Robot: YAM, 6 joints.
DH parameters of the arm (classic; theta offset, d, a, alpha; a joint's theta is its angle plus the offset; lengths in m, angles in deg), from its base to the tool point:
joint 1: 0 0.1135 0.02 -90
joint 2: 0 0 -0.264 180
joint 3: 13.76 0 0.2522 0
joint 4: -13.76 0 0.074 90
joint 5: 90 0 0 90
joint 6: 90 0.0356 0 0
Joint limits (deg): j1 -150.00..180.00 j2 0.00..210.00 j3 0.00..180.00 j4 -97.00..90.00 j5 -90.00..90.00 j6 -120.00..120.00
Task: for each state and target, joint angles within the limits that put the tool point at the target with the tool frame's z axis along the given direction. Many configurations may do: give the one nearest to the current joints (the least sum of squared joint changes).
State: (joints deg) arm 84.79 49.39 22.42 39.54 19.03 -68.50
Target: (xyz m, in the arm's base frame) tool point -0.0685 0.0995 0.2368 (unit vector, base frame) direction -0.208 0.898 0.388
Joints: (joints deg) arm 132.13 20.45 3.31 42.86 26.62 -68.50
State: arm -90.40 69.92 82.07 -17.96 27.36 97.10
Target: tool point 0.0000 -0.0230 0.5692 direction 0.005 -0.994 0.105
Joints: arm -89.18 49.47 110.64 -55.14 0.53 97.10
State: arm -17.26 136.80 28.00 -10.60 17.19 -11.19
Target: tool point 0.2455 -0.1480 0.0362 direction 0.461 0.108 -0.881
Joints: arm -33.54 113.26 39.21 4.27 -20.16 -11.19
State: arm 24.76 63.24 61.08 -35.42 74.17 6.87
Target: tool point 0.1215 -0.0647 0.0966 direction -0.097 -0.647 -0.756
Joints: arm -18.44 70.09 15.46 -26.90 40.14 6.87
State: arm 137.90 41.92 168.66 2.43 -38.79 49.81
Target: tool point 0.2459 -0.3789 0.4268 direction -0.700 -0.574 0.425
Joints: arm 127.07 21.37 157.06 -40.84 -64.75 49.81
